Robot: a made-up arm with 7 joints. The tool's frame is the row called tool.
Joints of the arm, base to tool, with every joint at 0 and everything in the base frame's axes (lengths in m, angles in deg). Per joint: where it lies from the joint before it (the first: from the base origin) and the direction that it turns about. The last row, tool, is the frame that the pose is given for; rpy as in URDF.
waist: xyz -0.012 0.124 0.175 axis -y
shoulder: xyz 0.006 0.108 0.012 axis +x
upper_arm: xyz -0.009 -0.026 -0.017 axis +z
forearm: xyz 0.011 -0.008 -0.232 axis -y
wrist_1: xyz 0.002 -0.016 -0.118 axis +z
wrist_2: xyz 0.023 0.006 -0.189 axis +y
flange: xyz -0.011 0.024 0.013 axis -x
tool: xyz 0.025 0.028 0.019 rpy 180 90 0
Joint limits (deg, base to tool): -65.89..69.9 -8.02..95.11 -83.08..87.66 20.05..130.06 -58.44..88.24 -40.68..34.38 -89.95..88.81
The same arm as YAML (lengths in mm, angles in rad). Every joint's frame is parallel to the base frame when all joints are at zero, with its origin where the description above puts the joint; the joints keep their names.
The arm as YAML. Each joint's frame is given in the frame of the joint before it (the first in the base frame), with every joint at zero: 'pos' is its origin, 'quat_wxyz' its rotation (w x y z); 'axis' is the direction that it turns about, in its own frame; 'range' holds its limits. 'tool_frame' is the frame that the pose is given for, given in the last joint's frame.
length_unit: mm
angle_unit: rad
joints:
  - joint: waist
    pos: [-12.0, 124.0, 175.0]
    quat_wxyz: [1.0, 0.0, 0.0, 0.0]
    axis: [0.0, -1.0, 0.0]
    range: [-1.15, 1.22]
  - joint: shoulder
    pos: [6.0, 108.0, 12.0]
    quat_wxyz: [1.0, 0.0, 0.0, 0.0]
    axis: [1.0, 0.0, 0.0]
    range: [-0.14, 1.66]
  - joint: upper_arm
    pos: [-9.0, -26.0, -17.0]
    quat_wxyz: [1.0, 0.0, 0.0, 0.0]
    axis: [0.0, 0.0, 1.0]
    range: [-1.45, 1.53]
  - joint: forearm
    pos: [11.0, -8.0, -232.0]
    quat_wxyz: [1.0, 0.0, 0.0, 0.0]
    axis: [0.0, -1.0, 0.0]
    range: [0.3499, 2.27]
  - joint: wrist_1
    pos: [2.0, -16.0, -118.0]
    quat_wxyz: [1.0, 0.0, 0.0, 0.0]
    axis: [0.0, 0.0, 1.0]
    range: [-1.02, 1.5401]
  - joint: wrist_2
    pos: [23.0, 6.0, -189.0]
    quat_wxyz: [1.0, 0.0, 0.0, 0.0]
    axis: [0.0, 1.0, 0.0]
    range: [-0.71, 0.6]
  - joint: flange
    pos: [-11.0, 24.0, 13.0]
    quat_wxyz: [1.0, 0.0, 0.0, 0.0]
    axis: [-1.0, 0.0, 0.0]
    range: [-1.5699, 1.55]
tool_frame:
  pos: [25.0, 28.0, 19.0]
  quat_wxyz: [0.0, 0.707107, 0.0, -0.707107]

